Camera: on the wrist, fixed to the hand. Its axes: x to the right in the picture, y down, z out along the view.
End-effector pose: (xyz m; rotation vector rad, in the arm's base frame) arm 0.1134 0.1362 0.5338 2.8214 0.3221 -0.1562
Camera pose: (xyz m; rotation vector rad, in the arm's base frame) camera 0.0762 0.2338 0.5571 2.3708 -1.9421 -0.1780
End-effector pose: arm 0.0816 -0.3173 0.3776 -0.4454 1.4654 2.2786
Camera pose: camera 0.1464 -0.3302 0.2935 -0.9591 -1.4226 -1.7010
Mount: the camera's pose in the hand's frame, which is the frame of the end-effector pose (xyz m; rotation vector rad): -0.0194 -0.0931 -0.0490 0.2680 -0.2515 1.5626
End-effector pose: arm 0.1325 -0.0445 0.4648 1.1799 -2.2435 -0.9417
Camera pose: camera 0.2249 -0.0840 0.4282 -0.7727 -2.5265 -0.0956
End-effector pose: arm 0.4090 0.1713 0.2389 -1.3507 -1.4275 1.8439
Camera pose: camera 0.4409 0.2132 0.3320 1.5812 -0.1013 -1.9409
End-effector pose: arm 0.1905 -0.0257 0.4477 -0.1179 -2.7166 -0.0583
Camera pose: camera 0.2196 -0.1227 0.4822 -2.0961 -2.0494 0.7712
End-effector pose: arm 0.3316 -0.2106 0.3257 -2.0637 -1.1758 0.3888
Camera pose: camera 0.2912 -0.2179 0.4245 -2.2923 0.6217 1.4094
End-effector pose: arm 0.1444 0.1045 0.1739 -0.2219 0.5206 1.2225
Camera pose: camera 0.2139 0.0356 0.1307 0.7181 0.6176 2.5997
